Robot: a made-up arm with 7 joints.
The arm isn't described. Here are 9 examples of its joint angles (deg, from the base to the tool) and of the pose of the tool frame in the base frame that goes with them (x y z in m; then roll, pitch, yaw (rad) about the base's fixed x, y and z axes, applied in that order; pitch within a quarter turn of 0, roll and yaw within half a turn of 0).
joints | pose
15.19 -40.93 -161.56 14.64 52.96 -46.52 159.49 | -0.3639 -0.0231 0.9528 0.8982 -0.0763 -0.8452
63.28 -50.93 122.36 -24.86 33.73 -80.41 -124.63 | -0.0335 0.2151 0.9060 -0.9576 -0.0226 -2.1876
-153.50 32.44 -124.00 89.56 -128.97 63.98 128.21 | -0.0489 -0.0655 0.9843 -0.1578 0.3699 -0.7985
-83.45 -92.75 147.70 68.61 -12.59 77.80 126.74 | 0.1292 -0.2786 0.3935 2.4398 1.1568 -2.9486
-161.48 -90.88 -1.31 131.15 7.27 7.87 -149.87 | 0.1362 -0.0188 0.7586 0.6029 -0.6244 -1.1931
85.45 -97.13 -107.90 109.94 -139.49 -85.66 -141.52 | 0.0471 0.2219 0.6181 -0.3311 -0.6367 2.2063
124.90 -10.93 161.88 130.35 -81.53 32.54 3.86 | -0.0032 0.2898 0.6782 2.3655 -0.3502 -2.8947
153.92 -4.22 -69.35 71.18 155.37 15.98 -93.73 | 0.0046 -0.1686 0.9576 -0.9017 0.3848 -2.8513
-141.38 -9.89 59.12 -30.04 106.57 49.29 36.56 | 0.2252 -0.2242 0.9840 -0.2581 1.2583 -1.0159
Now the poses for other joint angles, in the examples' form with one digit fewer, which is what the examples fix.
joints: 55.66 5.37 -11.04 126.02 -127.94 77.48 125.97
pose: 0.151 -0.083 0.796 0.686 1.142 0.892
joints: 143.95 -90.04 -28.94 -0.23 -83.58 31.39 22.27
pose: 0.435 0.338 0.456 -1.776 -0.050 -1.443
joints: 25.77 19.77 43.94 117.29 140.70 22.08 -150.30
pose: 0.021 -0.274 0.684 -2.590 1.168 2.192
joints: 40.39 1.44 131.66 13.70 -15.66 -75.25 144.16
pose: 0.063 0.045 1.030 0.815 0.839 1.386
